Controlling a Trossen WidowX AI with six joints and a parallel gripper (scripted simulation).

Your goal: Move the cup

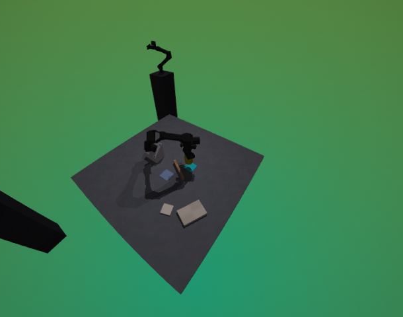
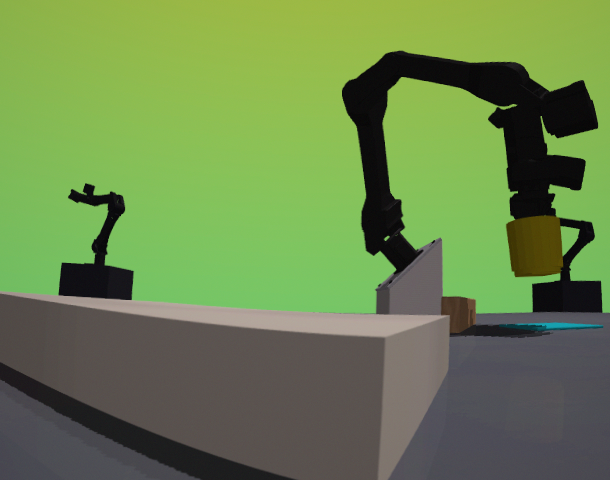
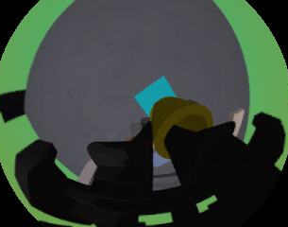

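Right now my gripper tip is 3 cm short of the cyan pad, 1 cm to the left of it and 11 cm above it. Round my gripper tip: pale blue pad: 9 cm behind, 20 cm to the right, 11 cm below; yellow cup: 2 cm ahead, 2 cm to the right; wooden bar: 3 cm behind, 10 cm to the right, 9 cm below.
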